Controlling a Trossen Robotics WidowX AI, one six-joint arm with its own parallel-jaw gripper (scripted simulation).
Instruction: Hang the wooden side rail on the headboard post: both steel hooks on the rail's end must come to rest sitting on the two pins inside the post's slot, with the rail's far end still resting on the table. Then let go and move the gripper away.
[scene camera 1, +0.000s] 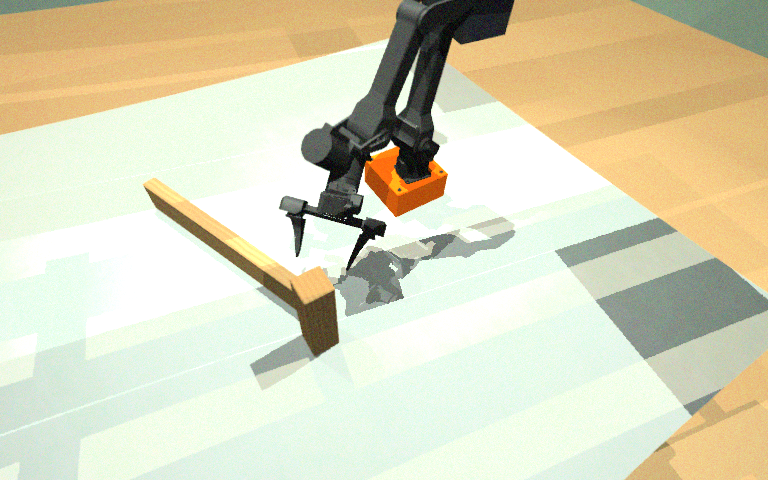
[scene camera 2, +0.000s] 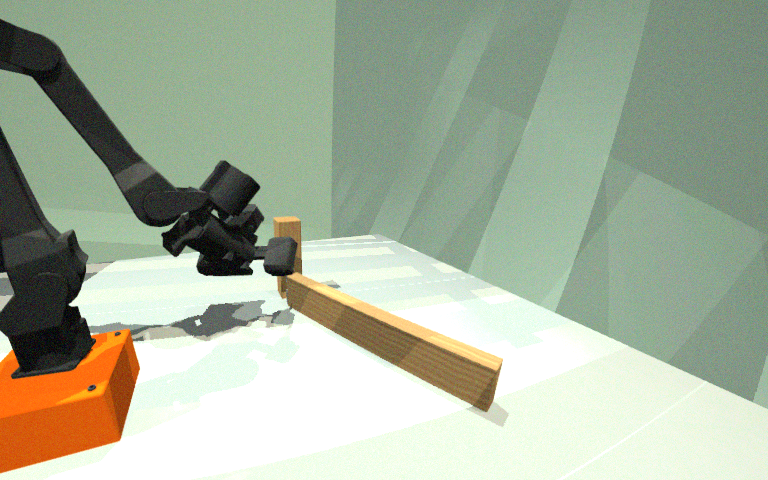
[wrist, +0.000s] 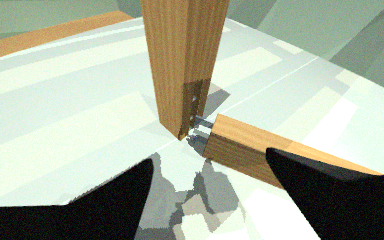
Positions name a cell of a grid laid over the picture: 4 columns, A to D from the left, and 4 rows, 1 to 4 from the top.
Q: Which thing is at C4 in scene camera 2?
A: A wooden side rail.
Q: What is my gripper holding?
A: Nothing.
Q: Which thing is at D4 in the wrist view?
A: My gripper.
